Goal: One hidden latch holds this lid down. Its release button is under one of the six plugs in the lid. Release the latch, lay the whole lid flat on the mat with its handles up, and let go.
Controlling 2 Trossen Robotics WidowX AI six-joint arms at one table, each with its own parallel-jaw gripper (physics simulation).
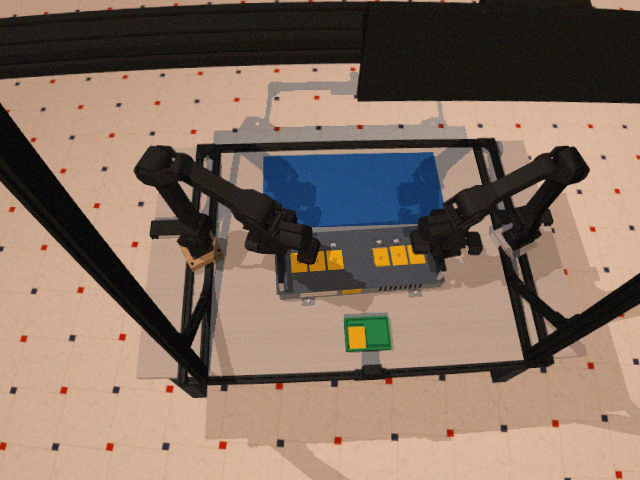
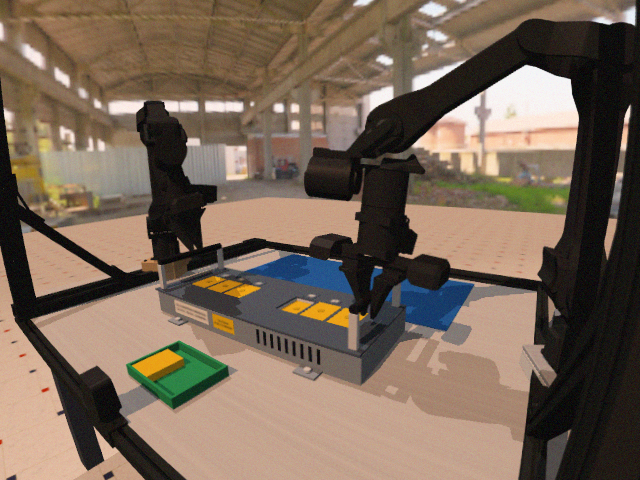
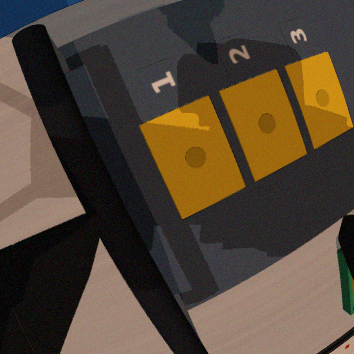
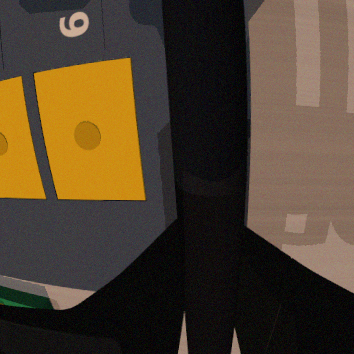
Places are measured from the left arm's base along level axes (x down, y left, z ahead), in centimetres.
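Pixels of known places: left gripper, fingertip midpoint: [image 1: 292,255] [image 2: 195,249] [image 3: 225,229]; right gripper, fingertip midpoint: [image 1: 436,258] [image 2: 368,316] [image 4: 203,229]; left arm's base, origin of the base link: [image 1: 199,245]; right arm's base, origin of the base link: [image 1: 515,238].
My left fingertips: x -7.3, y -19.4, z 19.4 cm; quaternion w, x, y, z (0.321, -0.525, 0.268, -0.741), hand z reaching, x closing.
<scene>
Ahead of a thing's pixels: the offset from my left fingertips to its top centre. "pt": to the spot under its first point. Level surfaces: height alone.
The grey lid [image 1: 356,276] [image 2: 270,297] [image 3: 316,197] [image 4: 98,239] sits on its base, with six yellow plugs in two rows of three, one row {pt dy -1.8, dx +7.1, dz +6.3 cm} [image 1: 316,261] [image 3: 261,123] on the left and one row [image 1: 398,255] [image 2: 318,310] on the right. My right gripper [image 1: 436,261] [image 2: 368,305] [image 4: 203,229] is shut on the lid's right handle [image 4: 205,105] [image 2: 352,333]. My left gripper [image 1: 290,257] [image 2: 179,249] [image 3: 225,229] is open and empty, low over the left handle {pt dy +2.6, dx +1.6, dz -1.8 cm} [image 2: 194,253] [image 3: 53,105], whose bar lies between the fingers. The blue mat {dx +11.8 cm} [image 1: 353,188] [image 2: 432,305] lies behind the box.
A green tray {dy -25.3, dx +10.3, dz +7.8 cm} [image 1: 379,333] [image 2: 194,378] holding one yellow plug {dy -24.9, dx +10.3, dz +4.7 cm} [image 1: 356,337] [image 2: 158,364] stands in front of the box. A black frame [image 1: 347,144] [image 2: 494,280] rings the table. Both arm bases stand at the sides.
</scene>
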